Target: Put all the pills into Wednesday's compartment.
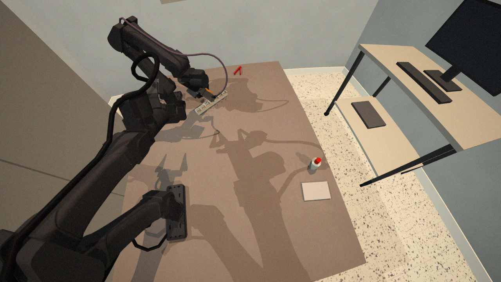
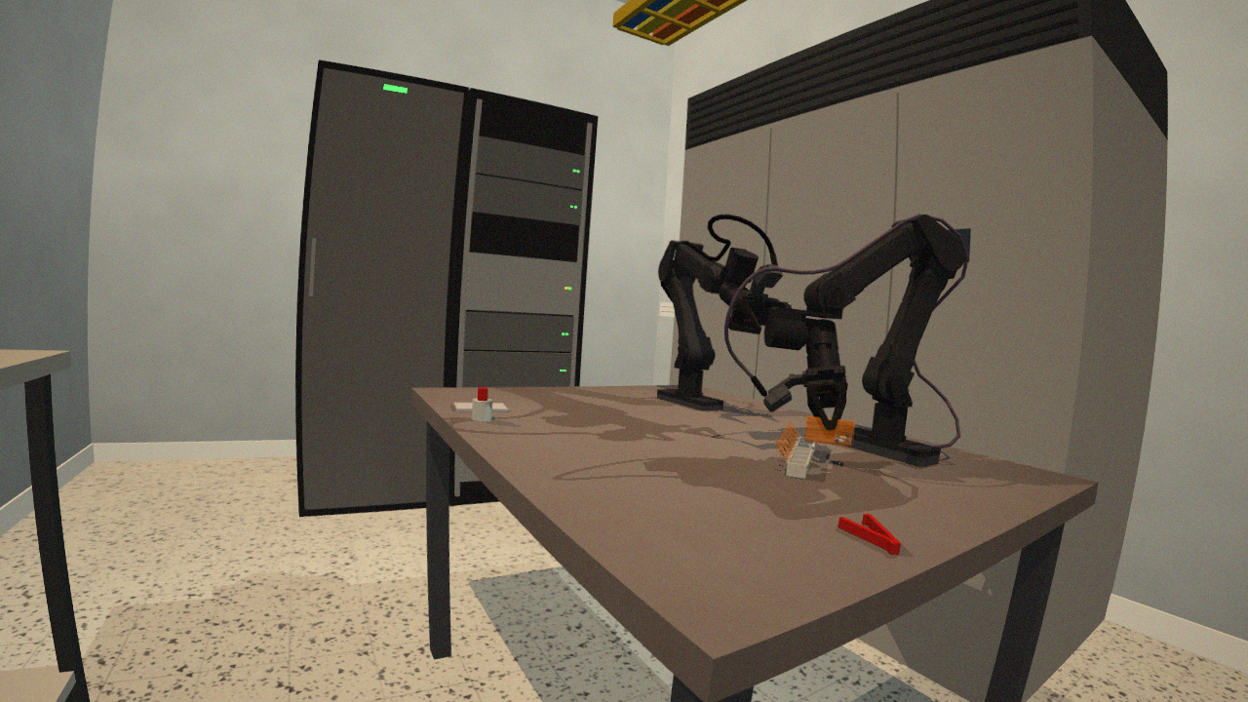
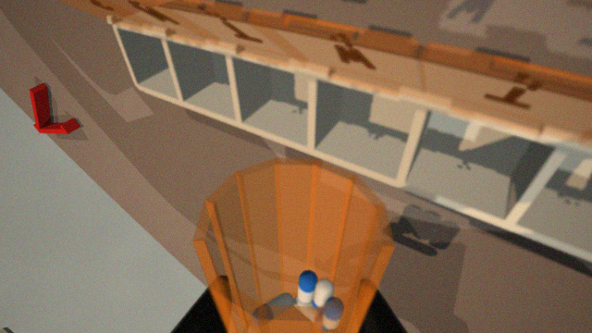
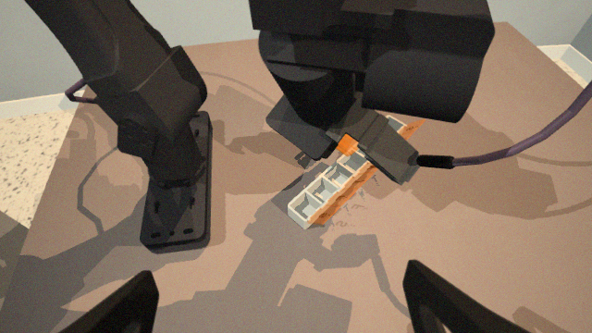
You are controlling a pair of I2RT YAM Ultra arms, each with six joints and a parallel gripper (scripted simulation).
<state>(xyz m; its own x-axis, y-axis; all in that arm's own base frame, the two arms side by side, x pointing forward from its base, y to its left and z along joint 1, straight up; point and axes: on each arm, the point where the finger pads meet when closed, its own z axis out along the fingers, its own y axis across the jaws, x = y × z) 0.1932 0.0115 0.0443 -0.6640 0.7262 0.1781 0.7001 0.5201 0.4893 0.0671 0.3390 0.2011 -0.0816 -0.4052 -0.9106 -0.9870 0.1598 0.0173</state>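
Right now my left hand is 2 cm to the right of the orange pill bottle and 1 cm past it. The rest, counted from my left hand: red v-shaped tool 23 cm ahead, 22 cm to the left, 6 cm below; then white pad 62 cm to the right, 35 cm ahead, 6 cm below.
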